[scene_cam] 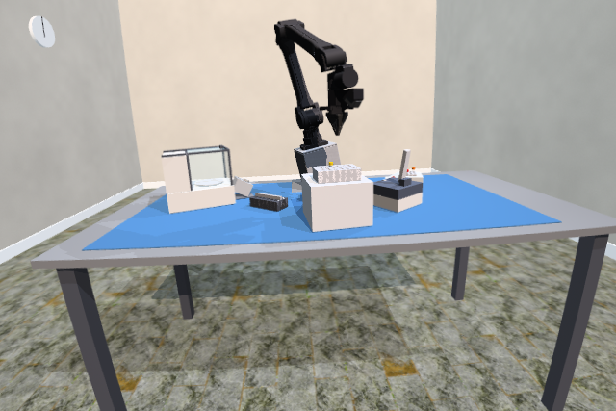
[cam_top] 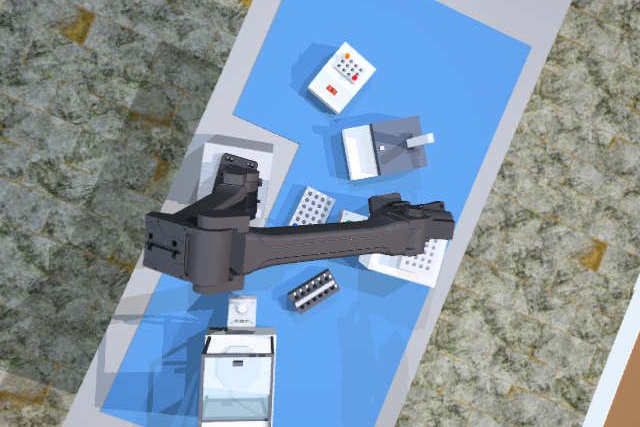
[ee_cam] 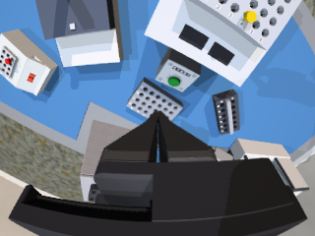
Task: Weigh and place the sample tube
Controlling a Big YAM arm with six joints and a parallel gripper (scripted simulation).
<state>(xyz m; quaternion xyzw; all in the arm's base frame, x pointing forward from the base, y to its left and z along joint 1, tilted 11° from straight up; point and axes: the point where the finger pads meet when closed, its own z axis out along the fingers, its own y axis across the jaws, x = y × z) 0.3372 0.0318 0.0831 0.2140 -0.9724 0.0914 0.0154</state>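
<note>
My gripper is now 8 cm short of the SP lever, 21 cm to the right of it and 12 cm above it. From my hand the other things lie so: tube rack RK 12 cm behind, 5 cm to the right, 24 cm below; dry block DB 15 cm behind, 33 cm to the left, 23 cm below; black magnet block 6 cm behind, 25 cm to the right, 24 cm below.
</note>
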